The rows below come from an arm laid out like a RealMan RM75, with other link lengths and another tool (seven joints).
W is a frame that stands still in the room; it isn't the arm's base.
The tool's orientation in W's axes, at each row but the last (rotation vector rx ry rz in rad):
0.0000, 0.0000, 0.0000
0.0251, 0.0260, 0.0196
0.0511, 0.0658, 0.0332
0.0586, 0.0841, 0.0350
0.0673, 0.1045, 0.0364
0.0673, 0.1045, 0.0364
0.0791, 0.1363, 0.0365
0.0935, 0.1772, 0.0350
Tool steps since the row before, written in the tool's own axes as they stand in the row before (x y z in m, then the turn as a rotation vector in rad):
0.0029, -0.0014, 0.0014, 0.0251, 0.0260, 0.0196
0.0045, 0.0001, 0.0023, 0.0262, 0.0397, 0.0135
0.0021, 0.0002, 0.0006, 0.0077, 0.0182, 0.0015
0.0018, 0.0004, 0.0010, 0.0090, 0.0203, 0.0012
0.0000, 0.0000, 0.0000, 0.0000, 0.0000, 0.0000
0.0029, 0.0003, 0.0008, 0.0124, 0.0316, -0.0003
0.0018, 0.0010, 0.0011, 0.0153, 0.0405, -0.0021
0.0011, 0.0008, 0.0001, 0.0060, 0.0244, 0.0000
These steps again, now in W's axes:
0.0029, -0.0014, 0.0014, 0.0251, 0.0260, 0.0196
0.0046, 0.0001, 0.0022, 0.0258, 0.0399, 0.0138
0.0021, 0.0002, 0.0005, 0.0072, 0.0184, 0.0019
0.0019, 0.0004, 0.0009, 0.0084, 0.0205, 0.0017
0.0000, 0.0000, 0.0000, 0.0000, 0.0000, 0.0000
0.0030, 0.0004, 0.0005, 0.0113, 0.0320, 0.0006
0.0019, 0.0010, 0.0009, 0.0136, 0.0411, -0.0008
0.0011, 0.0008, 0.0000, 0.0053, 0.0245, 0.0013

